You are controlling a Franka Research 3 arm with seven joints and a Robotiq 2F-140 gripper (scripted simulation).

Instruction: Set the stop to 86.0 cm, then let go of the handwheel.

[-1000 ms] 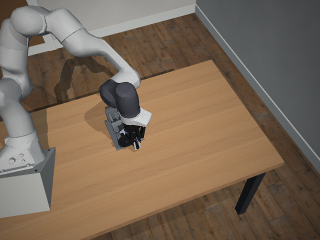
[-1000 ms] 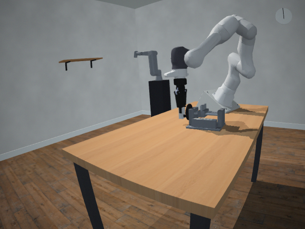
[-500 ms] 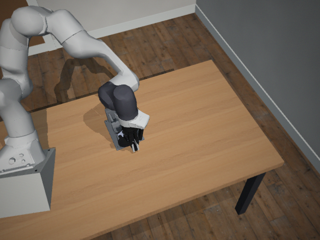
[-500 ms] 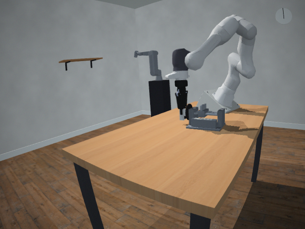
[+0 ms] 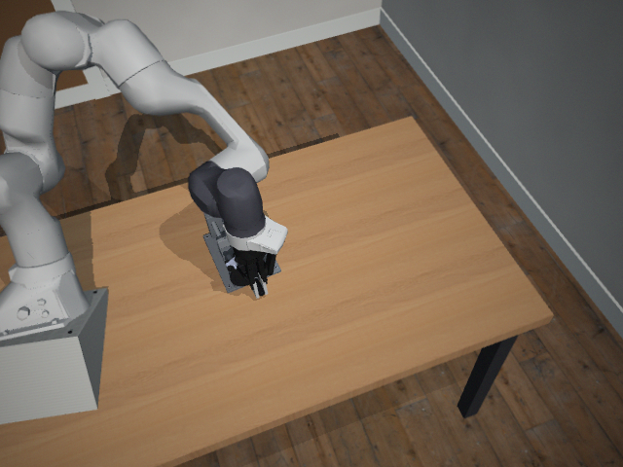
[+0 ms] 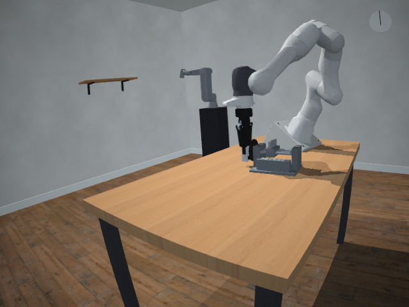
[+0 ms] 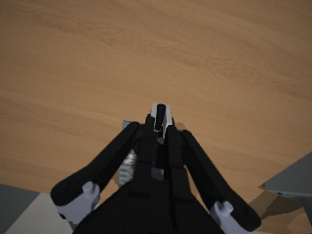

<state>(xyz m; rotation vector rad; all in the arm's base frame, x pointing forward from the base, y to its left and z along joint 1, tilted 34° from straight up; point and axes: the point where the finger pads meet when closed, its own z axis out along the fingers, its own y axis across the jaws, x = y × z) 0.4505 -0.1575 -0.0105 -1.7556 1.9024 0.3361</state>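
The sliding stop block is 13 cm to the left of my hand and 3 cm above it. From my hand the other things lie so: black handwheel 2 cm to the left, 1 cm below.
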